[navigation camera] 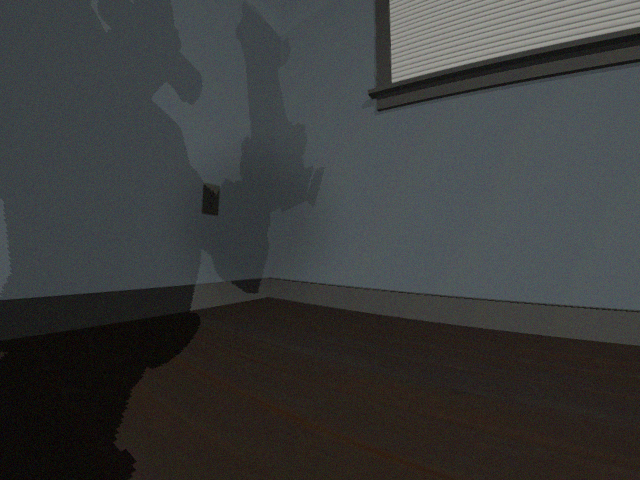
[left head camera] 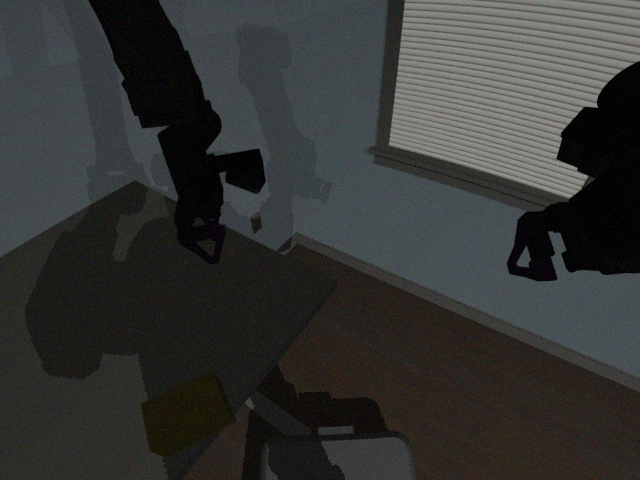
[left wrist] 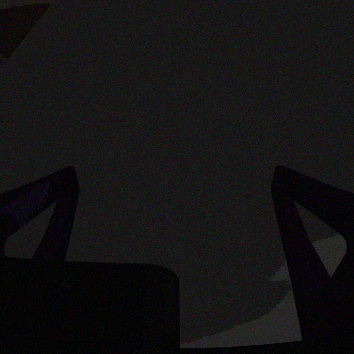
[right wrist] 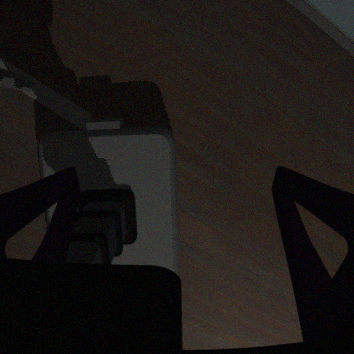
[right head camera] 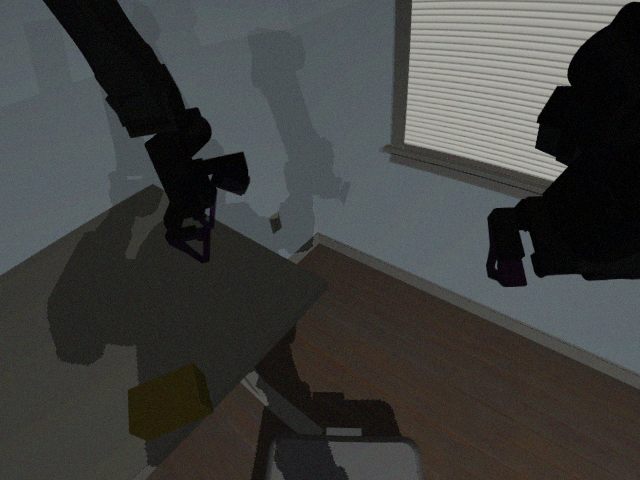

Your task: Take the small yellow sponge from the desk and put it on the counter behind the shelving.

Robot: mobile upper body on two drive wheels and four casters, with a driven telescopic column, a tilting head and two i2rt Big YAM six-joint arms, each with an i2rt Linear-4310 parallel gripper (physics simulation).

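Frame: origin at the left arm's base, x left, y back, z up, level; metres.
Seen in the pictures: left gripper, fingertip midpoint: (left head camera: pixel 214 244) (left wrist: pixel 174 176) (right head camera: pixel 208 244); right gripper, fingertip midpoint: (left head camera: pixel 543 266) (right wrist: pixel 175 177) (right head camera: pixel 529 269).
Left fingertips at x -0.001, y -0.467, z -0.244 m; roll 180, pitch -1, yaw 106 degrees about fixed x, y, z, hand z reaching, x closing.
Observation:
A point is followed by its place in that frame.
A yellow block-shaped sponge (left head camera: pixel 186 413) @[z -0.280, x -0.015, y -0.201 m] (right head camera: pixel 168 403) @[z -0.280, x -0.022, y -0.199 m] lies on the grey desk (left head camera: pixel 232 310) @[z -0.325, x -0.031, y -0.386 m] (right head camera: pixel 232 304) @[z -0.325, x -0.045, y -0.393 m] (left wrist: pixel 150 75) @[z -0.325, x -0.021, y -0.488 m], close to its edge at the lower left of both head views. My left gripper (left head camera: pixel 214 245) @[z -0.244, x -0.001, y -0.467 m] (right head camera: pixel 207 242) @[z -0.244, x -0.001, y -0.467 m] (left wrist: pixel 174 176) @[z -0.244, x -0.001, y -0.467 m] is open and empty above the desk's far part, well beyond the sponge in the head views. My right gripper (left head camera: pixel 532 276) @[z -0.153, x -0.457, y -0.311 m] (right head camera: pixel 506 281) (right wrist: pixel 175 177) @[z -0.153, x -0.457, y -0.311 m] is open and empty, to the right of the desk, over the floor. The sponge does not show in the wrist views. The counter and shelving do not show in any view.
A pale-topped base (left head camera: pixel 369 454) @[z -1.016, x -0.333, y -0.248 m] (right head camera: pixel 377 457) @[z -1.015, x -0.338, y -0.251 m] (right wrist: pixel 155 200) @[z -1.015, x -0.407, y -0.055 m] stands below the desk's edge on the wood floor (left head camera: pixel 439 372) @[z -1.276, x -0.761, y -0.614 m] (right head camera: pixel 439 361) @[z -1.276, x -0.685, y -0.703 m] (navigation camera: pixel 361 392) @[z -1.275, x -0.309, y -0.755 m]. Blue walls meet in a corner beyond the desk. A window with blinds (left head camera: pixel 491 93) @[z -0.129, x -0.795, y -1.077 m] (right head camera: pixel 491 87) @[z -0.148, x -0.755, y -1.105 m] (navigation camera: pixel 491 31) @[z -0.319, x -0.791, y -1.080 m] is at upper right. Arm shadows darken the desk.

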